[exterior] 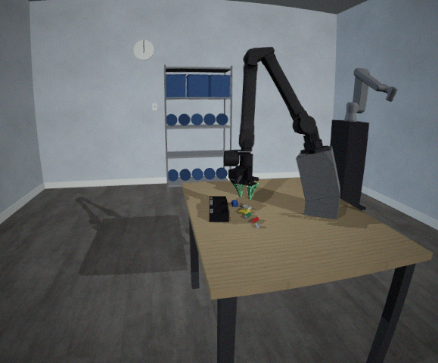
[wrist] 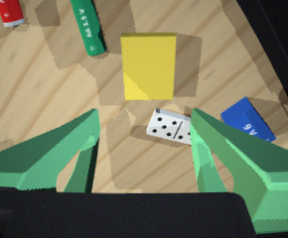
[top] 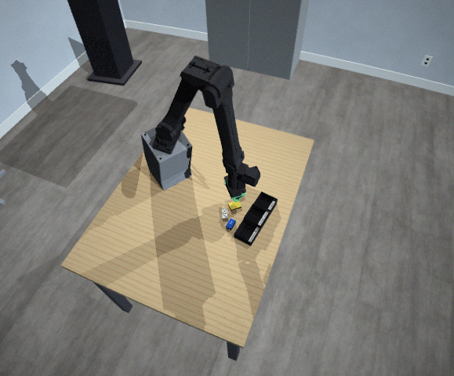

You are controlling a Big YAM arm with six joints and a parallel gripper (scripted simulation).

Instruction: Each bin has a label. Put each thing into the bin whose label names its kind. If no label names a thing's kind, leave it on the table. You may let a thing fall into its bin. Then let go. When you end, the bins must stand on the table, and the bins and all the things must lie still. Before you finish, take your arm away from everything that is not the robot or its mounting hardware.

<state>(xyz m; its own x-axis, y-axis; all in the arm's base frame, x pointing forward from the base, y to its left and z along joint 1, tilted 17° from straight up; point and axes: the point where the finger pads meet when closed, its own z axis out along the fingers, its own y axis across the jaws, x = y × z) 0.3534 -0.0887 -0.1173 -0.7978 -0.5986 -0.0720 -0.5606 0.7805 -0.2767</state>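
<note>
My gripper is now 70 mm above the yellow block. Round my hand: red piece 110 mm to the left, 70 mm below; then white domino 30 mm behind, 60 mm to the right, 70 mm below; then green piece 10 mm ahead, 50 mm to the left, 70 mm below.
</note>
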